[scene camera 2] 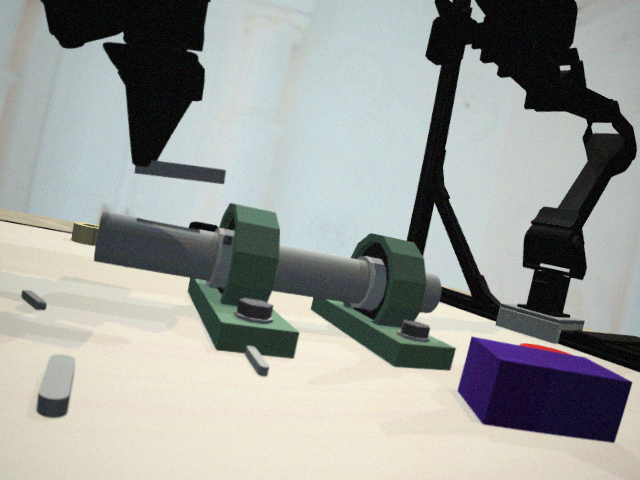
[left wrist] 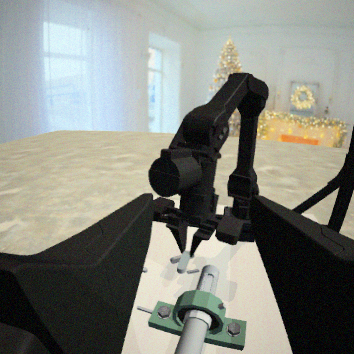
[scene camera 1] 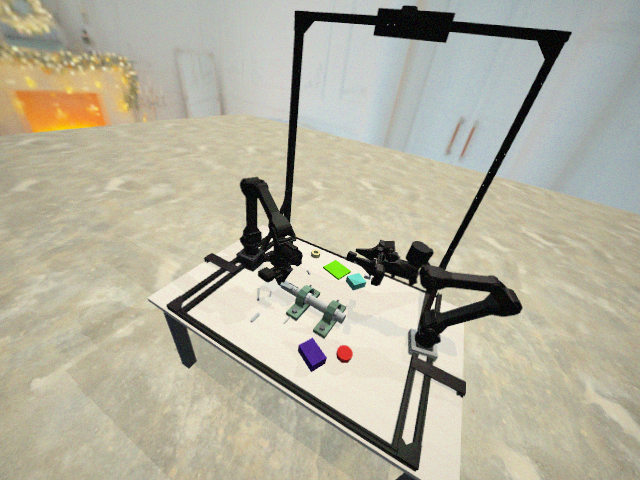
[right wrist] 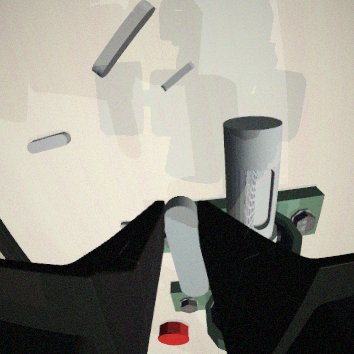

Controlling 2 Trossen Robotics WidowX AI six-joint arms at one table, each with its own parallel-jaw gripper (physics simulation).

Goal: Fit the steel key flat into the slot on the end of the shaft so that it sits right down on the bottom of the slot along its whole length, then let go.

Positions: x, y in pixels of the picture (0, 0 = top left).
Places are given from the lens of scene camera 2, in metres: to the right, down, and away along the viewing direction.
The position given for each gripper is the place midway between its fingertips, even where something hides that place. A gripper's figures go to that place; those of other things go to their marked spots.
right gripper [scene camera 2: 142, 167]: -0.12, -0.05, 0.31
grey shaft [scene camera 2: 122, 240]: -0.15, 0.00, 0.34
